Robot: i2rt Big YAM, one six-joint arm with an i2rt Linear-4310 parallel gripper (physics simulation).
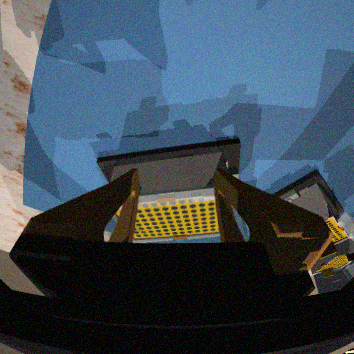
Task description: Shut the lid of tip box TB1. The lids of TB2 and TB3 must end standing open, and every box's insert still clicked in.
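Places are measured from the arm's base along level axes (x ahead, y left, z up), in centimetres.
Pixels of known places: gripper, between the fingertips: (176,176).
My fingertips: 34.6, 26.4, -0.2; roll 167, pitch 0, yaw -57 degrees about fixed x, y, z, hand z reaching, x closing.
Note:
Ahead of a thing's pixels: the offset from my fingertips to its top centre, as dx, dy, dz. "*": to the spot under its first point. Level surfaces: height alone.
My gripper (176,176) is part open and empty, its two brown fingers apart over the near box. Between and beyond them is a tip box with a yellow perforated insert @[-8.5, -5.2, -1.0] (177,220); the insert looks seated. Its dark grey lid @[* -5.3, -2.5, -5.7] (167,172) stands open on the far side, its upper edge beyond the fingertips. Whether the fingers touch the box cannot be told. A second box at the right, partly behind the right finger, has an open dark lid @[* +0.7, -21.3, -6.4] (311,194) and a yellow insert @[-3.0, -26.9, -1.0] (336,229). No label tells which box is TB1, TB2 or TB3.
Another yellow piece @[-7.1, -48.2, -1.0] (334,264) in a grey housing shows at the lower right, partly hidden by the gripper; whether it is a third box is unclear. The boxes stand on a blue mat @[dz -8.5] (210,45) with dark shadows. A rust-speckled pale surface @[dz -8.8] (12,120) lies left of it.

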